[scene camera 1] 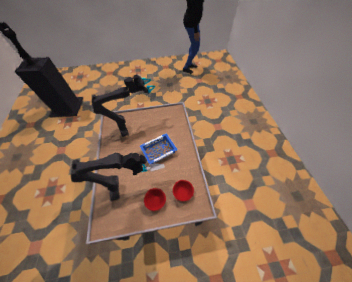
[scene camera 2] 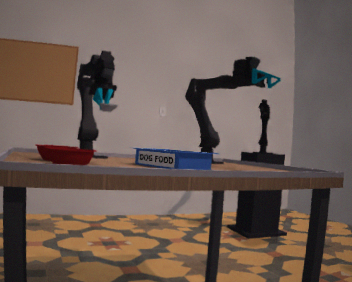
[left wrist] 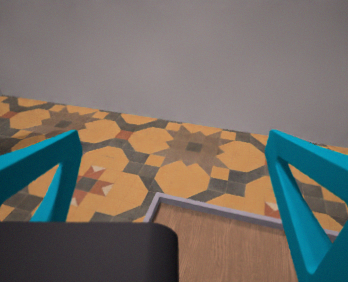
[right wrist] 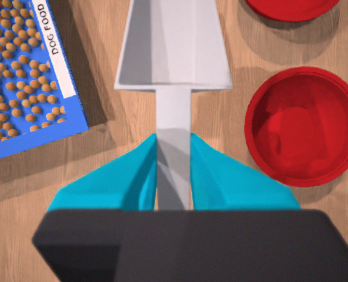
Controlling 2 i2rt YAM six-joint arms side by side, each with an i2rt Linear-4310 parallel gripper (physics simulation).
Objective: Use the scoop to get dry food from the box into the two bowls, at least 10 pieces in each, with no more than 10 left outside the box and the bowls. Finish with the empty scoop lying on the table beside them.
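Pixels of known places: left gripper, fingertip midpoint: [scene camera 1: 153,83] [scene camera 2: 274,77] [left wrist: 173,140]; right gripper, fingertip midpoint: [scene camera 1: 146,169] [right wrist: 173,142]; left arm's base, link origin: [scene camera 1: 122,128]; right arm's base, link origin: [scene camera 1: 114,187].
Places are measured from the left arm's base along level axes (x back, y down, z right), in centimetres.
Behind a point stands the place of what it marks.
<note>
A blue box [scene camera 1: 175,145] @[z 45.5, x -36.3, y -6.4 cm] [scene camera 2: 194,160] @[z 41.0, x -34.5, y -3.4 cm] [right wrist: 75,117] @[z 51.3, x -11.5, y -6.3 cm] with brown food pieces stands on the table. Two red bowls stand near each other: one bowl [scene camera 1: 155,199] @[z 79.4, x -3.4, y -0.3 cm] [right wrist: 302,127] @[z 82.9, x -2.7, y -0.3 cm] and another bowl [scene camera 1: 183,191] @[z 83.6, x -25.5, y -0.3 cm] [right wrist: 295,6] @[z 86.2, x -21.3, y -0.3 cm]; no food shows in the part seen of either. My right gripper [scene camera 2: 104,100] [right wrist: 173,142] @[z 62.8, x -5.8, y -20.7 cm] is shut on the handle of the light grey scoop [scene camera 1: 157,167] @[z 64.7, x -13.6, y -20.1 cm] [scene camera 2: 108,107] @[z 66.4, x -15.5, y -20.2 cm] [right wrist: 177,45] @[z 64.5, x -11.7, y -19.8 cm], held above the table between box and bowls. No pieces show in the visible part of the scoop. My left gripper [scene camera 2: 270,80] @[z -0.1, x -39.0, y -40.7 cm] [left wrist: 173,140] @[z -0.1, x -39.0, y -40.7 cm] is open and empty, high beyond the table's far edge.
The table [scene camera 1: 115,225] @[z 83.0, x 28.8, y 0.0 cm] [scene camera 2: 280,181] @[z 27.9, x -62.4, y 1.3 cm] has a raised grey rim. A black pedestal [scene camera 1: 47,85] [scene camera 2: 259,212] stands on the floor behind, carrying a black arm. A person [scene camera 1: 193,32] stands beyond the table in scene camera 1.
</note>
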